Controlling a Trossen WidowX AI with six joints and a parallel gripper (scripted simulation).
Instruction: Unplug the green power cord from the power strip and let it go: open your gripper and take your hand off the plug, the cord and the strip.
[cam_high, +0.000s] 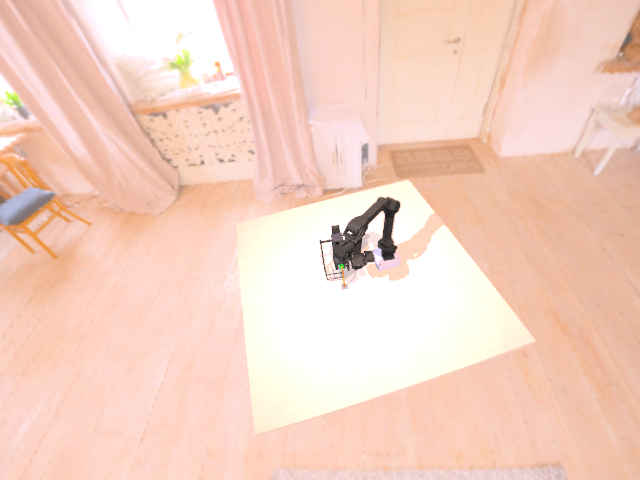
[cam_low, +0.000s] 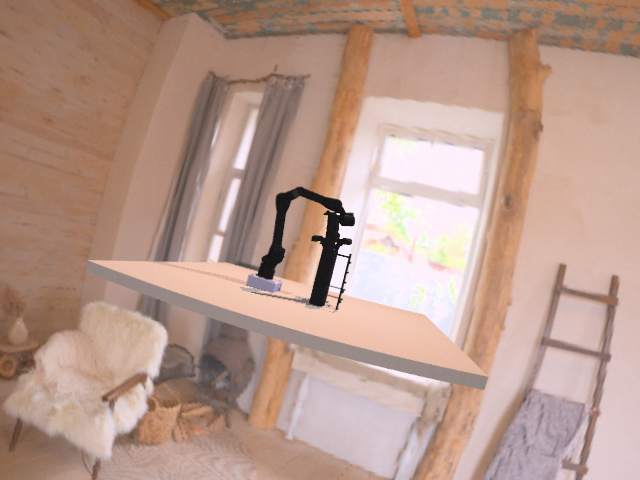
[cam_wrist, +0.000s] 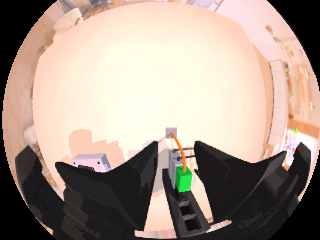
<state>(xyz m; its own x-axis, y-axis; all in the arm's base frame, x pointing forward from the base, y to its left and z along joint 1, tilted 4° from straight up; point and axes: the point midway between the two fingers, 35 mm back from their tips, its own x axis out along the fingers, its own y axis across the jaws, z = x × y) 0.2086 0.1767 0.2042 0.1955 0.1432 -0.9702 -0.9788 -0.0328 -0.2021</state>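
My gripper tip is 50 mm short of the green plug, 130 mm to the left of it and 70 mm above it.
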